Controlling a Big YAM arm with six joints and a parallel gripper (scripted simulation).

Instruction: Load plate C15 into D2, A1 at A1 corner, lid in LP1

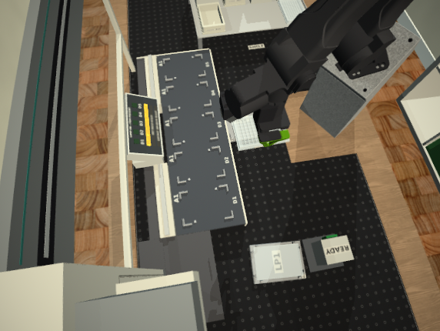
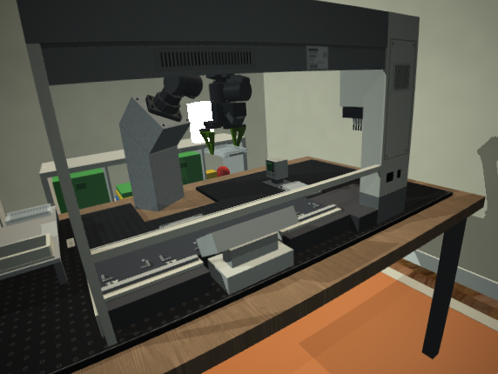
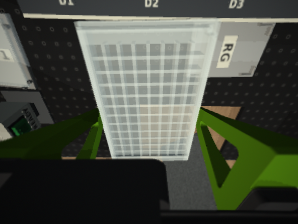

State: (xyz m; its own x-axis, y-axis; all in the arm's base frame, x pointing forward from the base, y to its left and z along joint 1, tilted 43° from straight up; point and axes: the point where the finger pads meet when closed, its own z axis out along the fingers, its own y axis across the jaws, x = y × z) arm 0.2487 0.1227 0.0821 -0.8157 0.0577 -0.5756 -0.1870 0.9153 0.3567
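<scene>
Right now my hand is 1 cm short of the sample plate. Also, from my hand: green-lit key (24 cm to the left, 19 cm behind, 13 cm below); then clear plate lid (30 cm to the left, 20 cm below, 7 cm behind); then regrip nest RG (21 cm below, 15 cm to the right, 4 cm ahead).
</scene>
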